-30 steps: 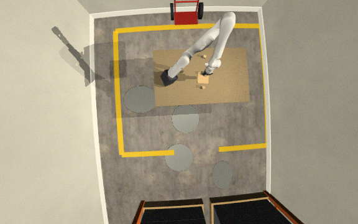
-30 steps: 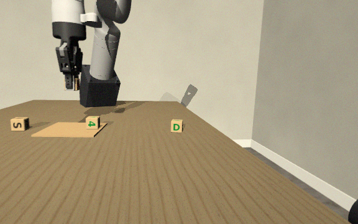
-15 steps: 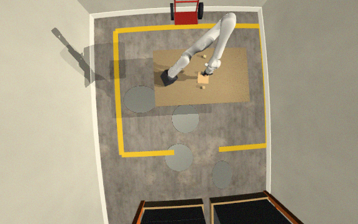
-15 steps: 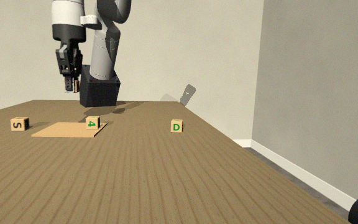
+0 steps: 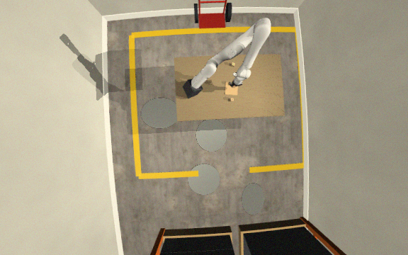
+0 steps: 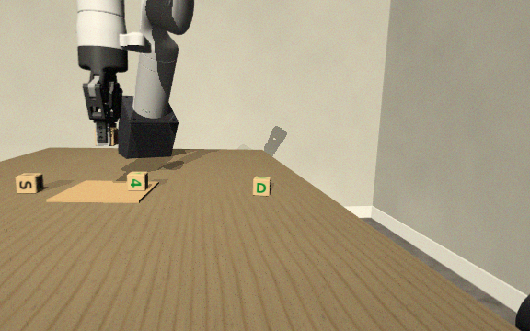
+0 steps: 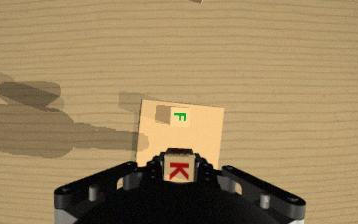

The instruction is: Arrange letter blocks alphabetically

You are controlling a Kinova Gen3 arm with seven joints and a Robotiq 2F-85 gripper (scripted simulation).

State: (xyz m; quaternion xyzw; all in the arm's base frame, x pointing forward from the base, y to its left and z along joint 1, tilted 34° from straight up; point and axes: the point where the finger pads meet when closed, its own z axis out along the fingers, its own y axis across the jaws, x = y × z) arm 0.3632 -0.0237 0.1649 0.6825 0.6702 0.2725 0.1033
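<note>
Right now the tan mat is 100 mm below my hand.
</note>
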